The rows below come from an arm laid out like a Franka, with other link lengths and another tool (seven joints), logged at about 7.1 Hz.
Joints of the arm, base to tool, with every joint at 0 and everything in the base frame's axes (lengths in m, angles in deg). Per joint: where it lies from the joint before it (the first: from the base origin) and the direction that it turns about. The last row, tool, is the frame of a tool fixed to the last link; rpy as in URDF.
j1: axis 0 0 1 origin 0 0 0.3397
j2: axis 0 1 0 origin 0 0 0
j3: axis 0 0 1 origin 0 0 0.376
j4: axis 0 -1 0 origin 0.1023 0 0
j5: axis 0 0 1 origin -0.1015 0 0.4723
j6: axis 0 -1 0 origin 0 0 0
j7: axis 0 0 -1 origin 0.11 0 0
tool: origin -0.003 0.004 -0.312 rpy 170.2 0 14.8
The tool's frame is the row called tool.
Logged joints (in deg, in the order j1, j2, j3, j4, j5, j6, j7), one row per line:
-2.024, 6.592, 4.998, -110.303, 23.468, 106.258, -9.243
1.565, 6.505, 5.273, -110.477, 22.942, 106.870, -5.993
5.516, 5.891, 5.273, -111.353, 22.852, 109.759, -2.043
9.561, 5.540, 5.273, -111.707, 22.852, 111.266, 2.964
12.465, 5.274, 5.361, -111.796, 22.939, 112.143, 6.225
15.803, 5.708, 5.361, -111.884, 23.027, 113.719, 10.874
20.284, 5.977, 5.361, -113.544, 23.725, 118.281, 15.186
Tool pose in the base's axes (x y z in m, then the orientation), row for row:
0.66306, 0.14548, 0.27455, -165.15, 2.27, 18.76
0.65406, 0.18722, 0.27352, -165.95, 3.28, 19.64
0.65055, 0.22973, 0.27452, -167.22, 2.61, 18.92
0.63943, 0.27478, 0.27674, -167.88, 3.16, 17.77
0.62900, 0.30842, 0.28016, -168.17, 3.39, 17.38
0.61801, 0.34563, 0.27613, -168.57, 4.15, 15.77
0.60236, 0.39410, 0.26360, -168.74, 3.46, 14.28
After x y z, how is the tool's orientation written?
As angles about the fixed x, y, z axes (roll, pitch, yaw), in degrees.
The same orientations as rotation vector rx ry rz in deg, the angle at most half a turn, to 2 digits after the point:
-163.44, -26.57, 6.75
-164.18, -27.82, 8.20
-165.48, -27.14, 6.85
-166.41, -25.52, 7.35
-166.79, -24.97, 7.57
-167.53, -22.58, 8.39
-167.86, -20.52, 7.14

